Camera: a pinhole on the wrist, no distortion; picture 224 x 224 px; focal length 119.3 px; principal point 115.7 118.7 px. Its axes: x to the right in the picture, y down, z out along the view. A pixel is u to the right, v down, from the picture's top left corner.
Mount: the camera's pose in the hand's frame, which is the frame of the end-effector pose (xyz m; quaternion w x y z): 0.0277 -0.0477 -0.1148 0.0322 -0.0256 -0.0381 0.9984
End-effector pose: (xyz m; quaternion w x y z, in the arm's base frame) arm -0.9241 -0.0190 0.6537 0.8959 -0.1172 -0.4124 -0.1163
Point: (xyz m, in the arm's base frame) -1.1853 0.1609 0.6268
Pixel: 195 65
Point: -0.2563 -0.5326 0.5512
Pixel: behind the camera
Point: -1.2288 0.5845 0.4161
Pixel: outside the picture
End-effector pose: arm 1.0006 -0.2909 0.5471 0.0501 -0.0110 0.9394 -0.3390
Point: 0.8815 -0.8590 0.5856
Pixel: 72 216
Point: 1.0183 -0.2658 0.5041
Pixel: 155 24
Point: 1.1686 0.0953 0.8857
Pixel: behind the camera
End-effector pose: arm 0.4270 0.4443 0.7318 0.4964 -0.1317 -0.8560 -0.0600
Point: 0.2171 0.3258 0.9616
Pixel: outside the picture
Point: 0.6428 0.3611 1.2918
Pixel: behind the camera
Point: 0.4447 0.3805 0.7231
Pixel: 179 125
